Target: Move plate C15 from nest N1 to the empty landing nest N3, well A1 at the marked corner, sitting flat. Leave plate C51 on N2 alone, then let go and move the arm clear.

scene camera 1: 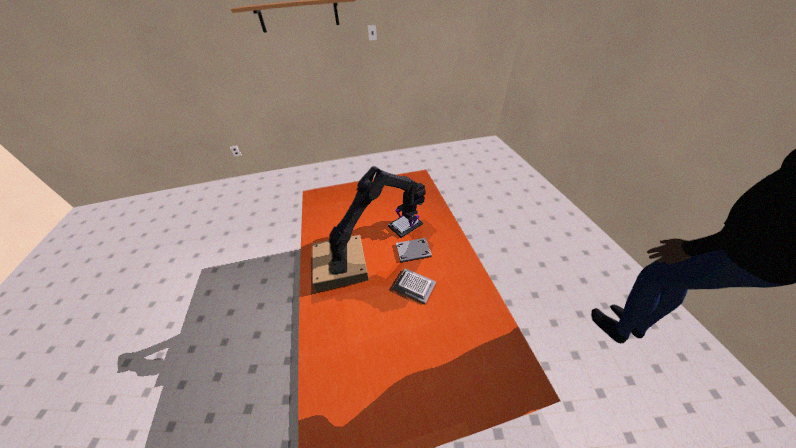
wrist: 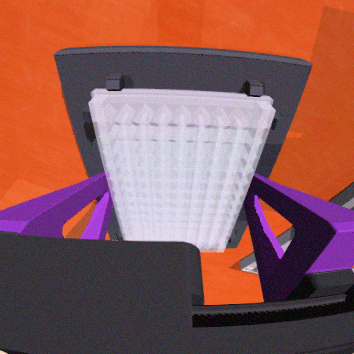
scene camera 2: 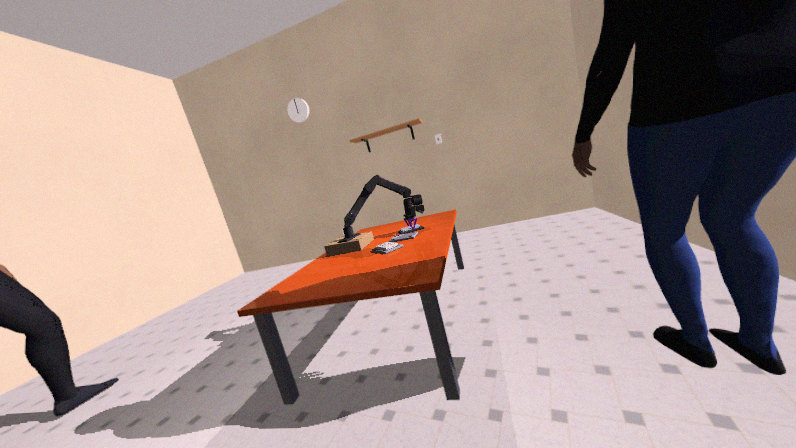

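Note:
Plate C15 (scene camera 1: 401, 224) (scene camera 2: 410, 228) (wrist: 175, 154) is a clear white well plate. It lies in the dark nest N1 (wrist: 182, 67) at the far end of the orange table (scene camera 1: 356, 345). My gripper (scene camera 1: 408, 217) (scene camera 2: 411, 224) (wrist: 178, 177) reaches down over it. Its purple fingers press against the plate's two long sides, shut on it. The empty grey nest N3 (scene camera 1: 413, 249) (scene camera 2: 403, 236) lies just in front of N1. Plate C51 (scene camera 1: 414, 284) (scene camera 2: 387, 246) sits on N2, nearest the camera.
The arm's wooden base block (scene camera 1: 339, 267) (scene camera 2: 348, 243) stands left of the nests. A person in black and blue (scene camera 1: 723, 251) (scene camera 2: 713, 167) walks right of the table. Another person's leg (scene camera 2: 33, 334) shows at the far left. A shelf (scene camera 2: 386, 130) hangs on the back wall.

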